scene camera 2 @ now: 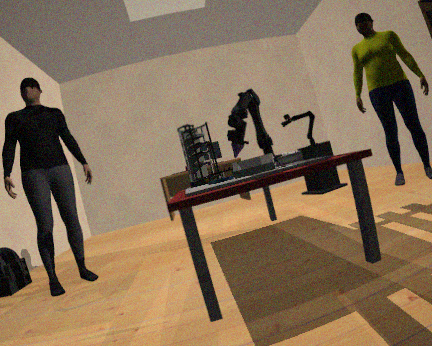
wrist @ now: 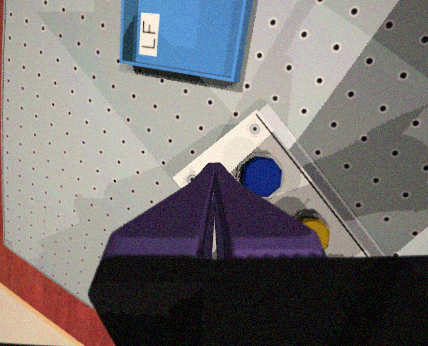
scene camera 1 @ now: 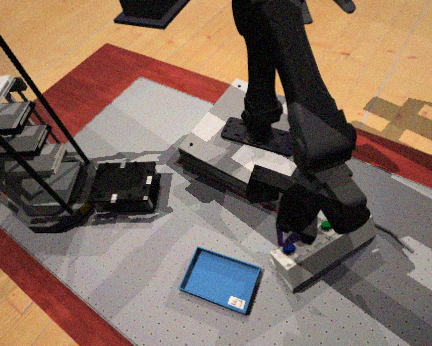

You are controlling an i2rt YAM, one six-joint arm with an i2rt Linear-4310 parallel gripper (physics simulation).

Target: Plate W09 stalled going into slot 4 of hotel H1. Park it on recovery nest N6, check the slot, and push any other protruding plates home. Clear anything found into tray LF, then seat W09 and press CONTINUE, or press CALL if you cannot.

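Frame: origin at the arm's base, x ahead, y left, z up, level; millimetres.
Where they show: gripper, fingertip midpoint: [scene camera 2: 235, 157] [wrist: 214, 173] [scene camera 1: 281, 245]; arm's base, link origin: [scene camera 1: 259, 137].
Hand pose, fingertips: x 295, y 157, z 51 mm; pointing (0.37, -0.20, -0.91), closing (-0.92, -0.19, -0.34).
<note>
Things, the pixels of their centre, and the offset from my fingertips. "*": a spot on its surface instead.
- grey button box, body centre: [wrist: 303, 257] [scene camera 1: 323, 243] [scene camera 2: 254, 165] 65 mm back, 76 mm left, 69 mm down
- blue button, body centre: [wrist: 260, 176] [scene camera 1: 289, 249] 18 mm back, 13 mm left, 47 mm down
- yellow button, body centre: [wrist: 307, 235] 58 mm back, 43 mm left, 47 mm down
- green button, body centre: [scene camera 1: 327, 225] 98 mm back, 73 mm left, 47 mm down
- Blue tray LF, body centre: [scene camera 1: 220, 278] [scene camera 2: 220, 180] 81 mm ahead, 111 mm right, 102 mm down
- black nest block, body centre: [scene camera 1: 124, 185] [scene camera 2: 222, 174] 43 mm back, 444 mm right, 73 mm down
- cable, surface spot: [scene camera 1: 395, 235] * 157 mm back, 221 mm left, 103 mm down
My gripper [scene camera 1: 284, 244] [scene camera 2: 236, 151] [wrist: 214, 173] is shut, its purple fingertips together and empty, above the blue-button end of the grey button box [scene camera 1: 325, 262] [wrist: 227, 147]. The blue button [scene camera 1: 289, 248] [wrist: 261, 176] lies just right of the fingertips in the wrist view. A yellow button [wrist: 319, 234] is partly behind a finger; a green button [scene camera 1: 326, 225] also shows. Button labels are unreadable. Blue tray LF [scene camera 1: 215, 275] [wrist: 200, 30] looks empty. The hotel [scene camera 1: 44, 100] holds several grey plates; W09 and slot 4 cannot be told. A black nest block [scene camera 1: 125, 182] stands beside it, no plate visible on top.
The arm's base plate [scene camera 1: 215, 162] stands behind the tray and button box. A cable [scene camera 1: 395, 235] leaves the box. A second small arm [scene camera 2: 311, 125] stands on a black pedestal behind the table [scene camera 2: 295, 173]. Two people [scene camera 2: 37, 135] [scene camera 2: 385, 62] stand at either side.
</note>
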